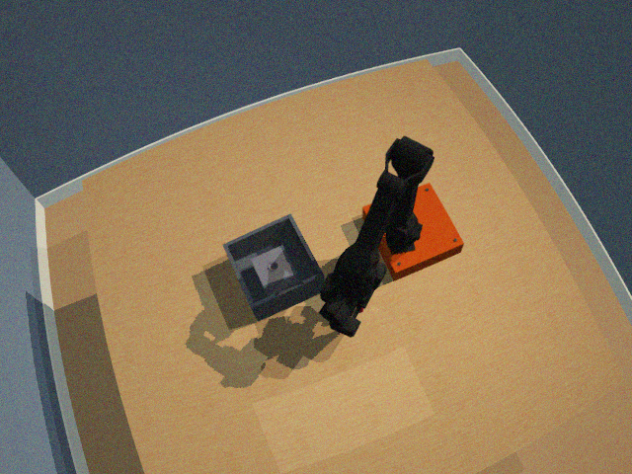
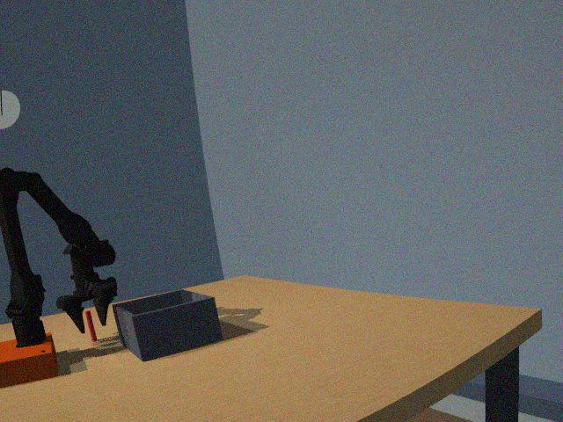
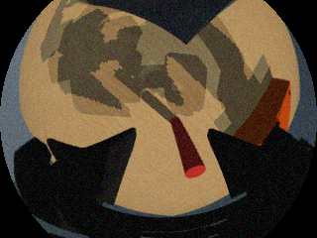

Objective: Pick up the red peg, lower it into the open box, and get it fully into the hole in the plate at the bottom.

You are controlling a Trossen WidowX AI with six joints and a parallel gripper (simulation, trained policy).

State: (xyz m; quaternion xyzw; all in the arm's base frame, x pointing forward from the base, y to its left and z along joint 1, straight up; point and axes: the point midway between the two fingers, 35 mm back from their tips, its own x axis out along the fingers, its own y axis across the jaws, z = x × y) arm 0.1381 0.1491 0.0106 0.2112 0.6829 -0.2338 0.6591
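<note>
My gripper tip is now 1 cm to the left of the red peg and 1 cm below it. Also, from my gripper tip: dark grey box 19 cm ahead, 14 cm to the right; then grey plate 19 cm ahead, 14 cm to the right, 2 cm above.
</note>
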